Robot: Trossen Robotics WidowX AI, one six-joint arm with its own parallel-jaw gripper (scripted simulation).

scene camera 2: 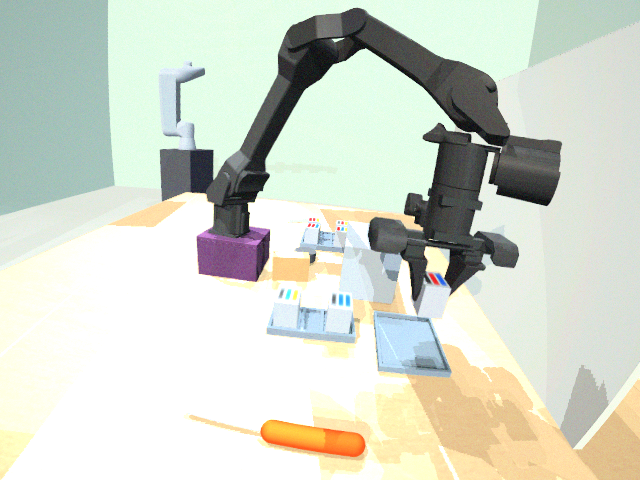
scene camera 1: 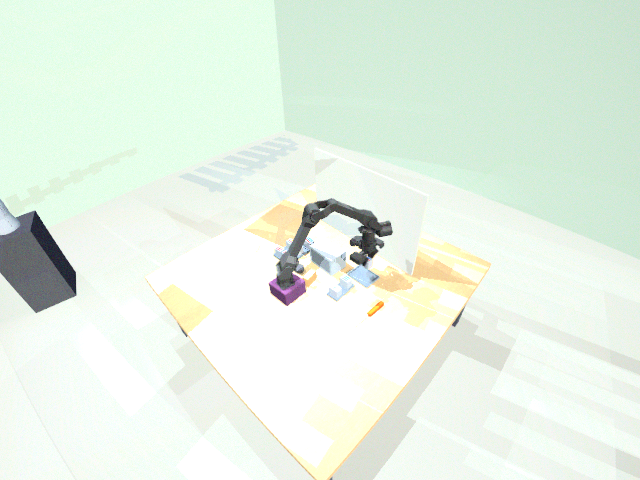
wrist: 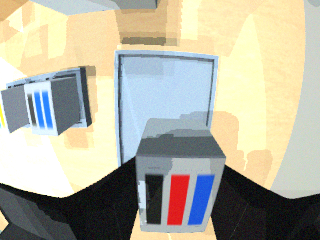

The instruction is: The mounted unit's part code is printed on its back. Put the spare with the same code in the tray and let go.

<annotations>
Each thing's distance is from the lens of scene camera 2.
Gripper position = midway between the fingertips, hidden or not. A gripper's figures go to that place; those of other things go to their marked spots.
my gripper (scene camera 2: 427, 300): 40 cm
spare block (scene camera 2: 435, 291): 36 cm
tan block (scene camera 2: 287, 266): 54 cm
tall panel (scene camera 2: 561, 311): 43 cm
The marked spots on the tall panel and the spare block are 17 cm apart.
</annotations>
